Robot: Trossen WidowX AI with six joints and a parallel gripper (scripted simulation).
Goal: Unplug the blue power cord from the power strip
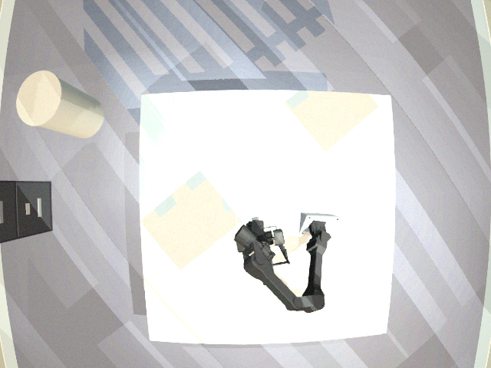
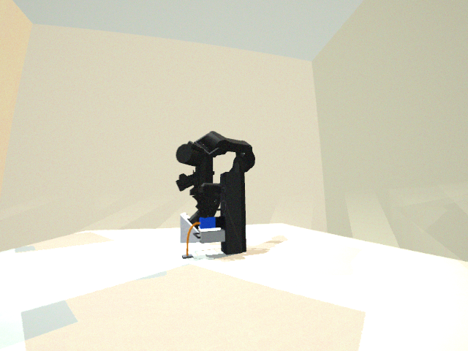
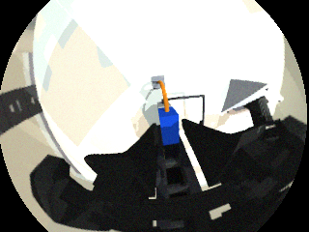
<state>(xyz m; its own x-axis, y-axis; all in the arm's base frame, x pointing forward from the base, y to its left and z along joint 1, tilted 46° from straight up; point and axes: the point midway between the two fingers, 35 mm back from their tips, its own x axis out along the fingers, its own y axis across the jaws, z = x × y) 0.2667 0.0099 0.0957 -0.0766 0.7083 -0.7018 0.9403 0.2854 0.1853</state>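
My gripper tip is now 10 mm past the blue plug, 30 mm to the right of it and 10 mm above it.
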